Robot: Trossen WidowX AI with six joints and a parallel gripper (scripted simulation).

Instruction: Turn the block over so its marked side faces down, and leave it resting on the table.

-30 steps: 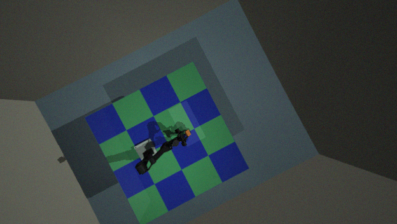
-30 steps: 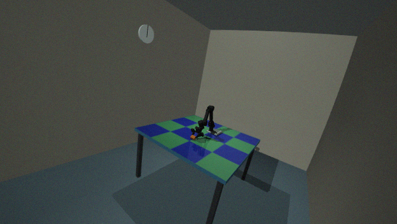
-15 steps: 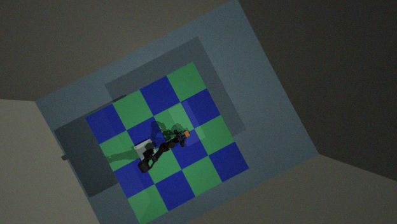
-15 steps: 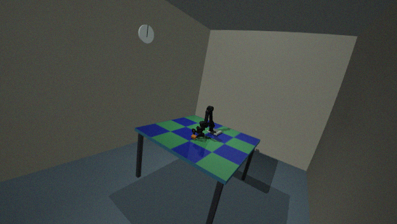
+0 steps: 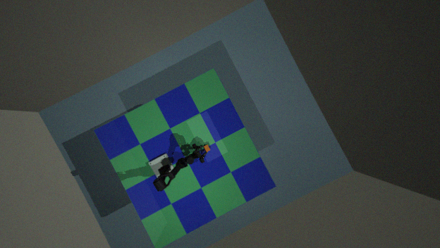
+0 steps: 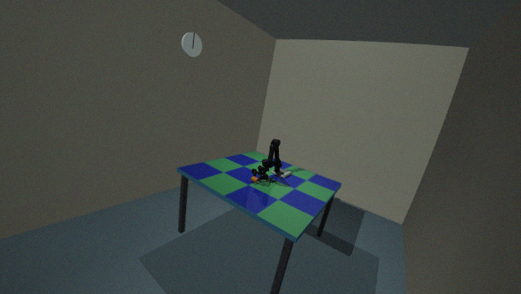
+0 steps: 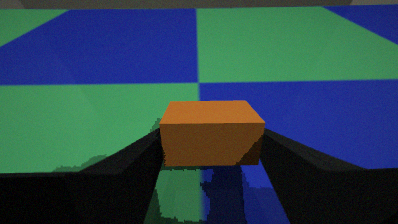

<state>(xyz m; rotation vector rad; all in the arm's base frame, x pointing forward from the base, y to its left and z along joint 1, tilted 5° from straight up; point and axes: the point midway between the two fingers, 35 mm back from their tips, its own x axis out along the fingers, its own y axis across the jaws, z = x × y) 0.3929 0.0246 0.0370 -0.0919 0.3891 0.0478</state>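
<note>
Now: gripper tip 1 cm above the orange block.
</note>
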